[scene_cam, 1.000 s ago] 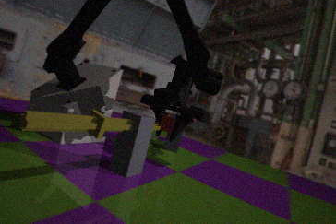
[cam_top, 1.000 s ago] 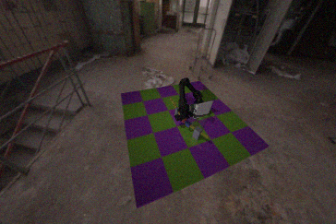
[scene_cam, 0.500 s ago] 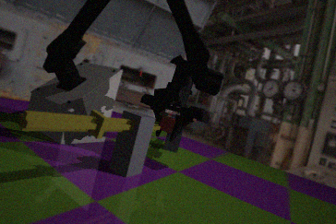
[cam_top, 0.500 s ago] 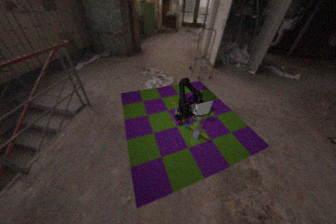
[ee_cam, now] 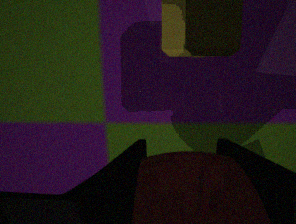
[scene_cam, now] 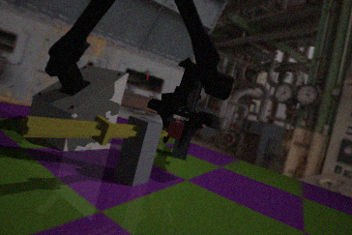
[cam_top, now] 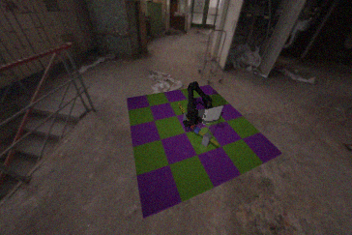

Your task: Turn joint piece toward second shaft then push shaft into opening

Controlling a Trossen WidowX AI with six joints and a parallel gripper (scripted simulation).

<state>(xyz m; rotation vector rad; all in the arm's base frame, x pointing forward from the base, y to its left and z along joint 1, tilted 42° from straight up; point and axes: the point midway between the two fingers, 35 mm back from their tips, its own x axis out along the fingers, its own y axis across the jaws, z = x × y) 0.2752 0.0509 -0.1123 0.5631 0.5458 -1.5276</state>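
Now: the red square joint piece 2 cm to the left of my gripper tip and 4 cm above it.
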